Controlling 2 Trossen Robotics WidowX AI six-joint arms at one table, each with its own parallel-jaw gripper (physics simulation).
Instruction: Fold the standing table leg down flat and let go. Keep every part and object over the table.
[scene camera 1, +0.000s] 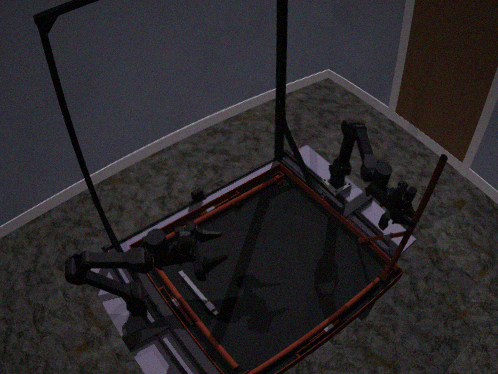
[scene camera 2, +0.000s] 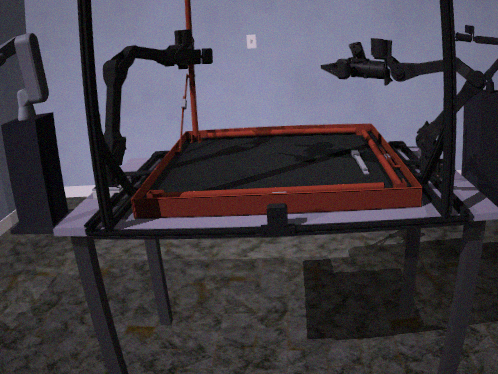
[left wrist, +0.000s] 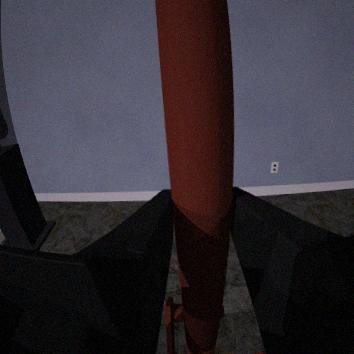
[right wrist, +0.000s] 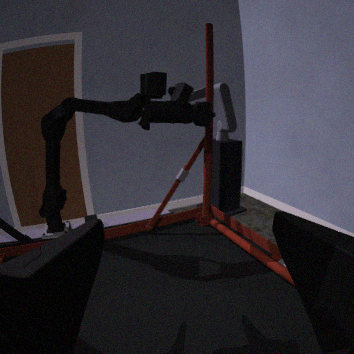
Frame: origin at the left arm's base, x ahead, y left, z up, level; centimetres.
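Where they show: left gripper, fingertip midpoint: (scene camera 1: 416, 223) (left wrist: 199, 197) (right wrist: 211, 114); right gripper, fingertip midpoint: (scene camera 1: 224, 245) (scene camera 2: 324, 65) (right wrist: 189, 226); left arm's base, link origin: (scene camera 1: 337, 182) (scene camera 2: 111, 183) (right wrist: 55, 227); right arm's base, link origin: (scene camera 1: 138, 308) (scene camera 2: 430, 171).
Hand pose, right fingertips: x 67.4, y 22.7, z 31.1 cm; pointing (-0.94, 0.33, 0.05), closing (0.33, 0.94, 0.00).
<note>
Things, the pixels of their centre, and the offset from my right fingertips. "spot": a spot on its surface instead. Level surfaces: height alone.
- upturned table's red frame, surface spot: (scene camera 2: 325, 199) spot: dy -39.8, dx -1.4, dz -31.0 cm
- pale bar, body centre: (scene camera 2: 359, 161) (scene camera 1: 197, 291) dy -6.5, dx +9.9, dz -30.2 cm
- dark panel, surface height: dz -30.3 cm
The red standing leg (scene camera 1: 430, 192) (scene camera 2: 194, 110) (left wrist: 197, 100) (right wrist: 209, 60) rises upright from a corner of the upturned table's red frame (scene camera 2: 325, 199). Its thin diagonal brace (scene camera 1: 385, 236) (scene camera 2: 182, 122) (right wrist: 170, 192) runs from the leg down to the frame. My left gripper (scene camera 1: 411, 216) (scene camera 2: 206, 56) (left wrist: 199, 197) (right wrist: 211, 114) is shut on the leg, well above the frame, with one finger on each side of it in the left wrist view. My right gripper (scene camera 1: 223, 246) (scene camera 2: 322, 67) (right wrist: 189, 226) is open and empty, above the opposite side of the table and apart from the leg.
Other red legs lie flat along the frame, one at the right in scene camera 2 (scene camera 2: 382, 156). A pale bar (scene camera 1: 198, 292) (scene camera 2: 359, 162) lies on the dark panel (scene camera 1: 295, 225) (scene camera 2: 240, 152). Black posts (scene camera 1: 281, 75) (scene camera 2: 448, 100) stand at the table's edge.
</note>
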